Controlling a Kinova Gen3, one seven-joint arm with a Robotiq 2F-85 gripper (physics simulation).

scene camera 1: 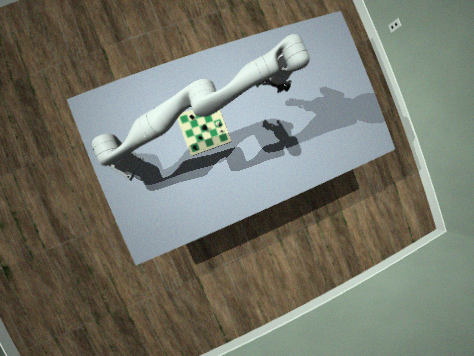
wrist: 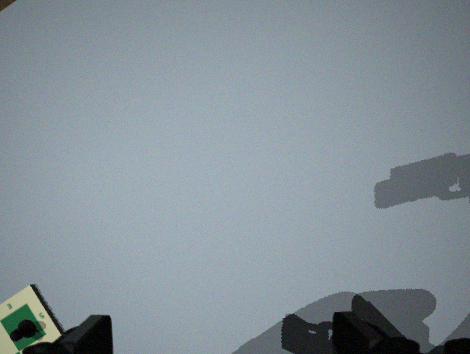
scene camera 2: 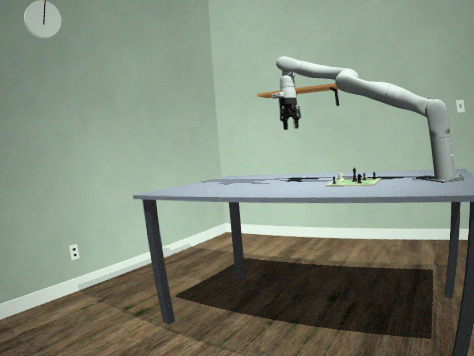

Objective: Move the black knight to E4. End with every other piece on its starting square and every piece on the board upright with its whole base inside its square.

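Places are measured from the arm's base along level axes (x left, y ahead, z down), in centimetres.
Where they show: gripper, fingertip midpoint: [scene camera 1: 267,88] [wrist: 222,340] [scene camera 2: 290,129]; arm's base, link origin: [scene camera 1: 124,160] [scene camera 2: 444,177].
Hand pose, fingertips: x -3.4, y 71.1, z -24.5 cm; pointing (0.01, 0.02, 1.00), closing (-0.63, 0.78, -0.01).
Note:
Things, the pixels of their top centre, and the offset from my fingertips.
- black knight, top centre: [scene camera 2: 359,173] [scene camera 1: 191,115] dx +8.2, dy -32.3, dz +21.1 cm
- tall black piece, top centre: [scene camera 2: 354,167] [scene camera 1: 204,125] dx +0.6, dy -29.1, dz +18.8 cm
- white piece, top centre: [scene camera 2: 340,172] [scene camera 1: 218,122] dx -0.6, dy -22.0, dz +21.1 cm
- black pawn, top centre: [wrist: 12,337] [scene camera 2: 333,176] dx +6.8, dy -20.5, dz +21.9 cm
The black knight [scene camera 1: 191,117] [scene camera 2: 359,178] stands upright on the board's edge row nearest scene camera 2. The green-and-cream board [scene camera 1: 212,148] [scene camera 2: 345,185] also shows partly in the wrist view [wrist: 31,292]. A tall black piece [scene camera 1: 204,127] [scene camera 2: 354,173] stands near its middle, and a white piece [scene camera 1: 218,123] [scene camera 2: 341,176] stands beyond it. A black pawn [scene camera 2: 334,180] [wrist: 27,328] stands on a corner square. My gripper [scene camera 1: 283,86] [scene camera 2: 291,125] [wrist: 222,330] is open and empty, high above the table and off to the side of the board. Square E4 cannot be identified clearly.
Two other black pieces stand on the board, one [scene camera 1: 200,137] [scene camera 2: 364,176] beside the other [scene camera 1: 195,147] [scene camera 2: 374,175]. The arm [scene camera 1: 202,97] [scene camera 2: 390,91] passes above the board and hides part of it in scene camera 1. A wooden wall shelf [scene camera 2: 317,89] shows behind the arm.

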